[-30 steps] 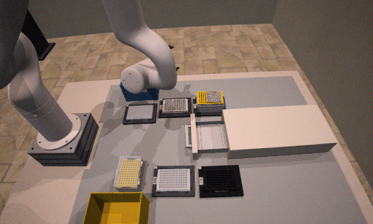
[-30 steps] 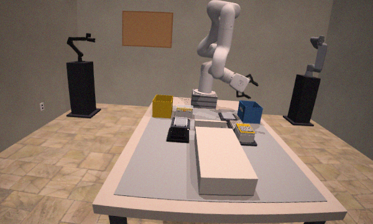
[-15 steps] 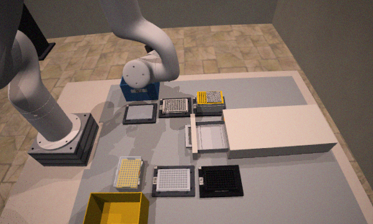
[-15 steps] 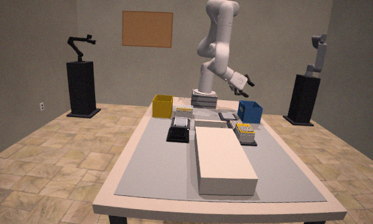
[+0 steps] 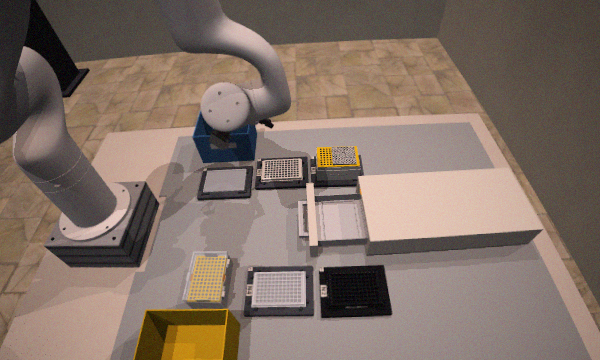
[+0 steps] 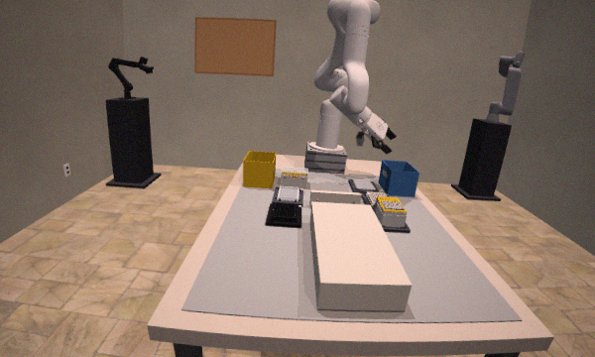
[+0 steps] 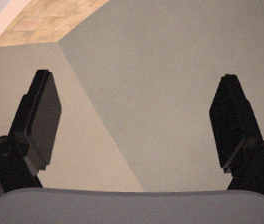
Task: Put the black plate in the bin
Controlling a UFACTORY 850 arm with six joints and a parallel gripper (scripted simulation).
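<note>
The black plate lies 420 mm to the right of my hand, 250 mm ahead of it and 220 mm below it. Round my hand: blue bin 210 mm below, 110 mm behind, 100 mm to the left; drawer 270 mm ahead, 230 mm to the right, 220 mm below; yellow rack 240 mm ahead, 190 mm below, 40 mm to the right.
</note>
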